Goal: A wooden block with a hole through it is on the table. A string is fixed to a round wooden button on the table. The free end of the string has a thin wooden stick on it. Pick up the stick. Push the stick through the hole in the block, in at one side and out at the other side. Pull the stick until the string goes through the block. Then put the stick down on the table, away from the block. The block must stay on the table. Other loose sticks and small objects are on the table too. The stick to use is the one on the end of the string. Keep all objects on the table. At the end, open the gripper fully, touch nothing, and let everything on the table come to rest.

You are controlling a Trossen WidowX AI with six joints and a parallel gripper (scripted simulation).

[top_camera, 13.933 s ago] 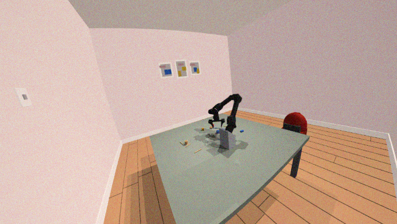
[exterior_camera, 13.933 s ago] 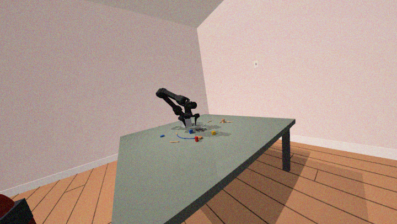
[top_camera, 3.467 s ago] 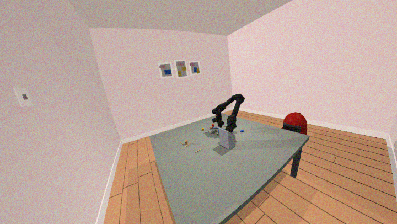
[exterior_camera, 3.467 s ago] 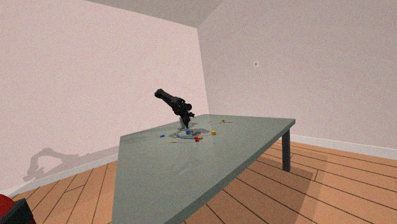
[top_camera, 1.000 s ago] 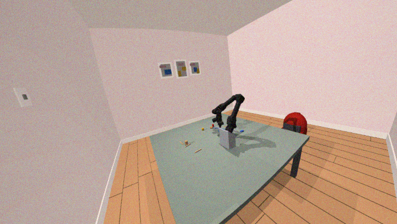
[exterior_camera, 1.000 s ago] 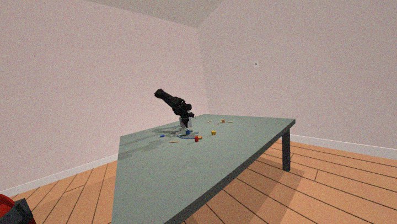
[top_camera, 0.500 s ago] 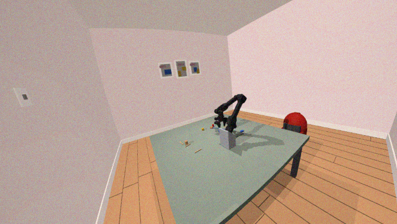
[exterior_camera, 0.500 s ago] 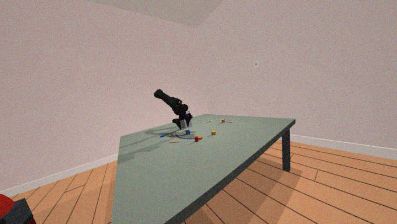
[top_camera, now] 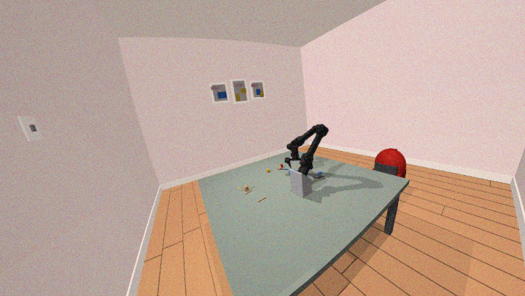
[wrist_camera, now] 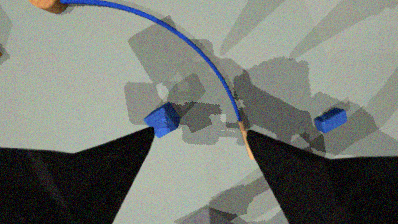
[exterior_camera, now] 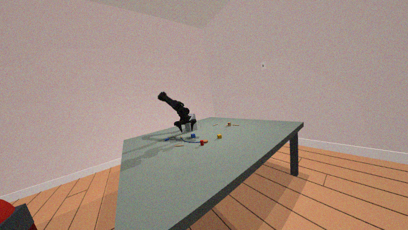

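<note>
Right now my gripper tip is 70 mm past the thin wooden stick, 60 mm above it and 30 mm to the left of it. Also, from my gripper tip: blue block (150 mm behind, 140 mm to the right, 50 mm below); thin stick (140 mm to the right, 80 mm ahead, 60 mm below); round wooden button (220 mm ahead, 50 mm below, 20 mm to the left).
</note>
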